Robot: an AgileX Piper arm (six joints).
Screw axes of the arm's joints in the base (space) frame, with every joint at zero. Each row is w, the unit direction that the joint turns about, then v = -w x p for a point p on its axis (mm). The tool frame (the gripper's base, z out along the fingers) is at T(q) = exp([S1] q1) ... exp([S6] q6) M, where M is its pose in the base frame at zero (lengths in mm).
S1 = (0, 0, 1, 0, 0, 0)
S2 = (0, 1, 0, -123, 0, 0)
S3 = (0, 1, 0, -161.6, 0, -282.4)
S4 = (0.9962, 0, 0.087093, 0, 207.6, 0)
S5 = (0, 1, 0, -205.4, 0, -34.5)
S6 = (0.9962, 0, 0.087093, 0, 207.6, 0)
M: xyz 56.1 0 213.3 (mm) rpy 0 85.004 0 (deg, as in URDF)
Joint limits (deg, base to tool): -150..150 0..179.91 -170..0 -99.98..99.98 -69.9..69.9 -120..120
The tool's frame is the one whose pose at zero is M.
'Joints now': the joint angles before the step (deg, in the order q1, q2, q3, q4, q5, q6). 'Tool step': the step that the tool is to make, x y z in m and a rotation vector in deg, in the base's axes. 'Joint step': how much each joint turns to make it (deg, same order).
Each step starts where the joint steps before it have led.
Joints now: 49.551 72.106 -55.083 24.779 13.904 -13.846
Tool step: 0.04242 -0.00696 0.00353 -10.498 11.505 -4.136
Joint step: -7.989 7.165 -11.700 -7.776 20.209 8.603
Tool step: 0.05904 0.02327 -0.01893 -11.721 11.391 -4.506
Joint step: -2.846 15.796 -16.945 -7.780 16.571 8.522
